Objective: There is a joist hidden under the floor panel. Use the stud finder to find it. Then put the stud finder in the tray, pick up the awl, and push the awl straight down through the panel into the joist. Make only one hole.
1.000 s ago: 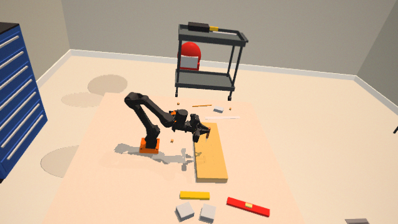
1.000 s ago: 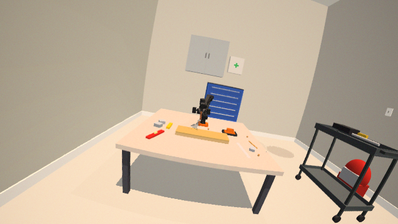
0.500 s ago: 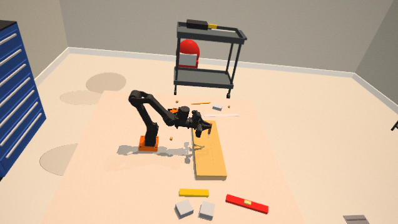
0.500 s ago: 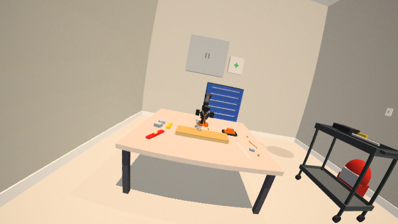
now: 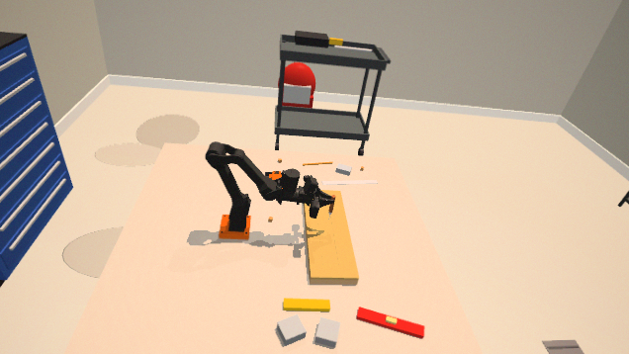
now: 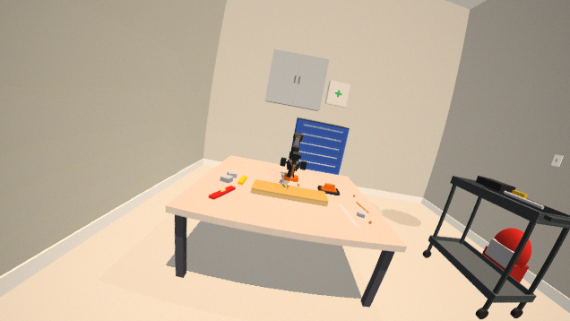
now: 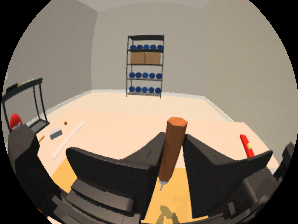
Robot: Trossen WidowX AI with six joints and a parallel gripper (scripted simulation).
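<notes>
My gripper tip is now 6 cm above the awl. The rest, counted from my gripper tip: dark tray: 23 cm behind, 32 cm to the left, 19 cm below; then yellow bar: 9 cm behind, 35 cm to the right, 19 cm below; then stud finder: 23 cm behind, 34 cm to the left, 15 cm below.
</notes>
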